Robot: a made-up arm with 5 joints.
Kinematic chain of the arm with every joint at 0, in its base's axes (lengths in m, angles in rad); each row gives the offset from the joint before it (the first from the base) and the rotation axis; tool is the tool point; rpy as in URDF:
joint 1: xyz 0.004 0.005 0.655 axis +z
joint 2: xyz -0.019 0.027 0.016 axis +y
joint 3: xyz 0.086 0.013 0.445 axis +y
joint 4: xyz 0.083 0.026 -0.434 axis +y
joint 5: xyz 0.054 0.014 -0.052 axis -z
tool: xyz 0.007 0.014 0.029 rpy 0 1.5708 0
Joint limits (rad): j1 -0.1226..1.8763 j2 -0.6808..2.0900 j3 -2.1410..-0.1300 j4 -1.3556..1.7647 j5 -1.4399..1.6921
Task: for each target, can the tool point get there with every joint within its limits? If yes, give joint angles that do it. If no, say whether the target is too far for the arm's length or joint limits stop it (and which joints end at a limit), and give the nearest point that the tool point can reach.
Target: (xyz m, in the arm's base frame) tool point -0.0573 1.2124 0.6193
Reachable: no: too far | nearest point -0.0421 0.9133 0.6319 | short by 0.300 m
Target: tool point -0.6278 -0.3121 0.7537
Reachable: no: joint limits stop it (at a limit: joint 2, joint 3) | nearest point -0.1675 -0.0811 0.4984 | short by 0.575 m
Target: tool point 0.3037 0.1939 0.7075
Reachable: yes | joints 0.2918 -0.0113 -0.3975 0.9317 -0.8090
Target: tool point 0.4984 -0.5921 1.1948
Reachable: no: joint limits stop it (at a limit: joint 1, joint 5) | nearest point 0.5722 0.0069 1.1948 | short by 0.604 m
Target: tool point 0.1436 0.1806 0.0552
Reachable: yes | joints 0.4739 1.8422 -1.1281 -0.5162 -1.1094
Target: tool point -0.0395 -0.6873 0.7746
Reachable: no: joint limits stop it (at a limit: joint 1, joint 2, joint 3) | nearest point -0.0253 -0.1838 0.4998 | short by 0.574 m
